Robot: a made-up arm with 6 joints. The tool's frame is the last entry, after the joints.
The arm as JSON. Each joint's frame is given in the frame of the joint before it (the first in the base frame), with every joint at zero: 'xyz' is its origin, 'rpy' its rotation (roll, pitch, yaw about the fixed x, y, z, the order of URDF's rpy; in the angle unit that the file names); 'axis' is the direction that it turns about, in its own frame. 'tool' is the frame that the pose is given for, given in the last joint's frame.
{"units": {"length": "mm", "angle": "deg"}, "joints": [
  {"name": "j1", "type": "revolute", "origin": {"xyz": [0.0, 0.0, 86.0], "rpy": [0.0, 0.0, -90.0]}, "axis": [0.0, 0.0, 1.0]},
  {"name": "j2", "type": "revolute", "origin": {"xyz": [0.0, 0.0, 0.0], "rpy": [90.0, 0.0, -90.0]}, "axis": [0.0, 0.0, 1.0]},
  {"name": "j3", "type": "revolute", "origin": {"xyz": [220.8, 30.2, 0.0], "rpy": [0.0, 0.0, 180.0]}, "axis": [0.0, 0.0, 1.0]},
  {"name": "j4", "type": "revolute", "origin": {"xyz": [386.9, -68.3, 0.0], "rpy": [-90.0, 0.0, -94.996]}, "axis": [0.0, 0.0, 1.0]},
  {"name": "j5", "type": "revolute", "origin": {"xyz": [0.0, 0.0, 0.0], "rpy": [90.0, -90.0, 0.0]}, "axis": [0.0, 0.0, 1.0]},
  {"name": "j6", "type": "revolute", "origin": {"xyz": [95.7, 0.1, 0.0], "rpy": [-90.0, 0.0, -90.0]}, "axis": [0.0, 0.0, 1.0]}
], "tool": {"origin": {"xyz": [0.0, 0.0, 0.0], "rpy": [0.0, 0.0, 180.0]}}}
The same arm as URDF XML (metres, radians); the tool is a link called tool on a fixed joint. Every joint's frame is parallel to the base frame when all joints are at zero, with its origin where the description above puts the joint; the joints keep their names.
<robot name="arm">
<joint name="tool_joint" type="fixed"><parent link="link6"/><child link="tool"/><origin xyz="0 0 0" rpy="0 1.4836 0"/></joint>
<joint name="j6" type="continuous"><parent link="link5"/><child link="link6"/><origin xyz="0.0953 0 0.0082" rpy="0 0 0"/><axis xyz="0.9962 0 0.0871"/></joint>
<joint name="j5" type="continuous"><parent link="link4"/><child link="link5"/><origin xyz="0 0 0" rpy="0 0 0"/><axis xyz="0 1 0"/></joint>
<joint name="j4" type="continuous"><parent link="link3"/><child link="link4"/><origin xyz="0.3869 0 0.0683" rpy="0 0 0"/><axis xyz="0.9962 0 0.0871"/></joint>
<joint name="j3" type="continuous"><parent link="link2"/><child link="link3"/><origin xyz="-0.2208 0 0.0302" rpy="0 0 0"/><axis xyz="0 1 0"/></joint>
<joint name="j2" type="continuous"><parent link="link1"/><child link="link2"/><origin xyz="0 0 0" rpy="0 0 0"/><axis xyz="0 1 0"/></joint>
<joint name="j1" type="continuous"><parent link="base"/><child link="link1"/><origin xyz="0 0 0.086" rpy="0 0 0"/><axis xyz="0 0 1"/></joint>
<link name="base"/>
<link name="link1"/>
<link name="link2"/>
<link name="link3"/>
<link name="link4"/>
<link name="link5"/>
<link name="link6"/>
<link name="tool"/>
</robot>

